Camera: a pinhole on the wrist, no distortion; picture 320 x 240 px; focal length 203.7 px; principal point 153.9 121.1 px. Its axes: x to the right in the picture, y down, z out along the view. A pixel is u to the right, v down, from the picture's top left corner.
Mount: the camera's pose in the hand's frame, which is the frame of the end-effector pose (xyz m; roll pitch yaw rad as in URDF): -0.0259 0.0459 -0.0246 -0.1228 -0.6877 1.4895
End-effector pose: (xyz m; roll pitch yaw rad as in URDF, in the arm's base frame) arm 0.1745 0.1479 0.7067 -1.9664 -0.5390 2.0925
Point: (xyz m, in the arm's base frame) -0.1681 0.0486 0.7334
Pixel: 216.2 22.7
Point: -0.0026 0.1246 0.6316
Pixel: 306.2 38.5
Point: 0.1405 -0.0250 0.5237
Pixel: outside the picture
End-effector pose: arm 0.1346 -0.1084 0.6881 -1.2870 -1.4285 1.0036
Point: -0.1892 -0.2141 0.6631
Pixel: 160.4 105.2
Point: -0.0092 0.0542 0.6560
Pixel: outside the picture
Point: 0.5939 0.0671 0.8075
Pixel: behind the camera
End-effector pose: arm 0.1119 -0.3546 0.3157 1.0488 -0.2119 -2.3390
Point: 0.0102 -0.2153 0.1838
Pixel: 55.6 105.8
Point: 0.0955 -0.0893 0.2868
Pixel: 163.5 208.1
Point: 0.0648 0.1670 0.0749
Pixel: 100.2 225.0
